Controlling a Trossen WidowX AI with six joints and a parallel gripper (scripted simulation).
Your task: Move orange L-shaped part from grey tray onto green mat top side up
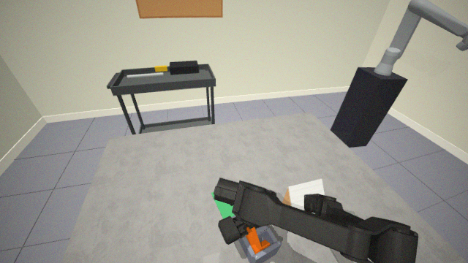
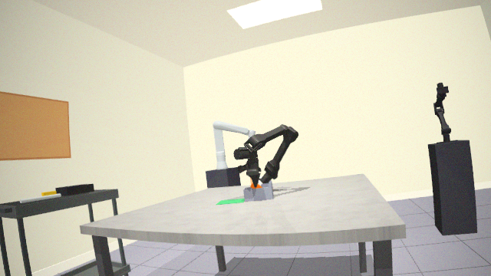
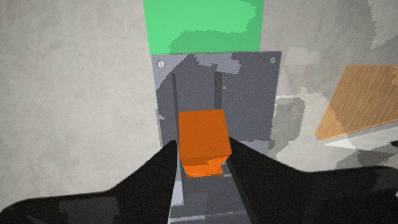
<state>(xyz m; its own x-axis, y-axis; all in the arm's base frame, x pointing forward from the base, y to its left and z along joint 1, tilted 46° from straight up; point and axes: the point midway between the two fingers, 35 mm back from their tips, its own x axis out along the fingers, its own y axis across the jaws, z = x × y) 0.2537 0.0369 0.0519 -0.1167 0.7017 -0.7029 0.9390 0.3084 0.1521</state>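
My gripper tip is 140 mm to the left of the green mat, 80 mm above it and 30 mm short of it. Round my gripper tip: orange L-shaped part 30 mm to the left, 30 mm below, 30 mm behind.
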